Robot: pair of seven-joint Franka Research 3 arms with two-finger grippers.
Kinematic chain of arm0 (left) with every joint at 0, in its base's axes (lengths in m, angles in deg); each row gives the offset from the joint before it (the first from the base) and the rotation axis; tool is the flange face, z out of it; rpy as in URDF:
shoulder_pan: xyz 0 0 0.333 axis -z
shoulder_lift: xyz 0 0 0 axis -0.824 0.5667 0
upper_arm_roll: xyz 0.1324 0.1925 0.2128 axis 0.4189 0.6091 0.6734
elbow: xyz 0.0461 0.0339 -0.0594 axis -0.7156 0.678 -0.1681
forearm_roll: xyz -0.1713 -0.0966 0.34 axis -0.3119 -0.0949 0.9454
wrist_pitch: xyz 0 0 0 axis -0.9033 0.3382 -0.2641
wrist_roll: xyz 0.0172 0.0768 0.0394 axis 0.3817 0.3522 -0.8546
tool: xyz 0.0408 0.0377 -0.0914 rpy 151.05 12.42 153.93
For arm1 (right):
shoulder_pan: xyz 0 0 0.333 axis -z
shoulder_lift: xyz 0 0 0 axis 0.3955 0.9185 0
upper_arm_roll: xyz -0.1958 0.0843 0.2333 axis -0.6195 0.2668 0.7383
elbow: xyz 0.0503 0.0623 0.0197 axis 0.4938 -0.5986 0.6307
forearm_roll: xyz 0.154 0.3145 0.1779 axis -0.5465 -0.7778 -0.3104
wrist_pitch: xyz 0 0 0 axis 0.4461 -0.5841 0.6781
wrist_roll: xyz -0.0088 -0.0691 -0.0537 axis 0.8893 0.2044 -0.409
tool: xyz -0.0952 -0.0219 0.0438 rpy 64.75 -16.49 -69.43
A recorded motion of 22 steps. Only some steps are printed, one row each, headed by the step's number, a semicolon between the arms.
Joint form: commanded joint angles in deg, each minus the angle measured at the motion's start. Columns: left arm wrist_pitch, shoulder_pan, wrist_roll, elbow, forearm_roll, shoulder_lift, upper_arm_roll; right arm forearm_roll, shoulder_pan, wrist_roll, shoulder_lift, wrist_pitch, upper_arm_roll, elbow.
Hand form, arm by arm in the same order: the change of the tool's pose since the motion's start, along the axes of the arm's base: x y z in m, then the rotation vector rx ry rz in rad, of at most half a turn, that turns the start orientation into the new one. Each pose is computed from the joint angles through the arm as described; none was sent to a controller.
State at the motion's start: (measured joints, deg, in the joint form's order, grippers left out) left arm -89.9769 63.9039 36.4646 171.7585 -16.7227 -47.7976 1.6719; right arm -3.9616 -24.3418 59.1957 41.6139 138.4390 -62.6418 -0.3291
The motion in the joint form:
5: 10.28 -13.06 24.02 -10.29 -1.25 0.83 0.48; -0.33 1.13 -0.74 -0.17 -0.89 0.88 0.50
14: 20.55 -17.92 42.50 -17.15 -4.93 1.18 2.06; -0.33 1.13 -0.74 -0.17 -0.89 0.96 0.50
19: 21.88 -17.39 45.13 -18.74 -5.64 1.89 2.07; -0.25 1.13 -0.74 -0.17 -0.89 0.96 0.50
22: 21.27 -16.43 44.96 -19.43 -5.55 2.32 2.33; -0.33 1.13 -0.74 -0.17 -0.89 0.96 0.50
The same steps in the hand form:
5: 0.0323 0.1284 0.0624 -0.0240 0.0601 -0.1583; -0.0026 -0.0018 0.0043 0.0036 0.0044 -0.0166
14: 0.0240 0.1857 0.1007 -0.1099 0.1425 -0.3525; -0.0027 -0.0010 0.0042 0.0036 0.0044 -0.0152
19: 0.0259 0.1799 0.1050 -0.1273 0.1505 -0.4072; -0.0027 -0.0012 0.0042 0.0022 0.0042 -0.0153
22: 0.0296 0.1736 0.1072 -0.1229 0.1362 -0.4173; -0.0027 -0.0010 0.0042 0.0036 0.0044 -0.0152

